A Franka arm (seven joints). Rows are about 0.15 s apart.
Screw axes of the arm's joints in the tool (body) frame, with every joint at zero. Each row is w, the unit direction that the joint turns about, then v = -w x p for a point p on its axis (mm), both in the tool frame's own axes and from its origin. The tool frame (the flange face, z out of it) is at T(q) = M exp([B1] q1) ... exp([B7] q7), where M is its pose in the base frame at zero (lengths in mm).
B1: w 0 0 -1 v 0 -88 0
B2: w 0 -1 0 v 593 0 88
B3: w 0 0 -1 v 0 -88 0
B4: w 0 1 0 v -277 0 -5.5
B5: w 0 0 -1 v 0 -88 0
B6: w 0 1 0 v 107 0 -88
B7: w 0 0 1 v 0 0 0
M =
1 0 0 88
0 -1 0 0
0 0 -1 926
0 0 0 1
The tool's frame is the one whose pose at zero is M.
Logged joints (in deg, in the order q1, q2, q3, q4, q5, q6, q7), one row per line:
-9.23 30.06 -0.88 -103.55 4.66 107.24 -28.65
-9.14 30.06 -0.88 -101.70 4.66 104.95 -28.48
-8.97 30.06 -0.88 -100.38 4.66 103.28 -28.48
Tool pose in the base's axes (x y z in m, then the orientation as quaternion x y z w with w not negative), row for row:
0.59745 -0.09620 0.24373 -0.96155 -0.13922 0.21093 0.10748
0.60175 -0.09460 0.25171 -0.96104 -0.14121 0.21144 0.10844
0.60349 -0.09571 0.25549 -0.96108 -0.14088 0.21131 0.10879
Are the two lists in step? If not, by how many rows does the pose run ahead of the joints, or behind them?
The pose runs 2 rows ahead of the joints: the pose in row i belongs to the joints in row i + 2.
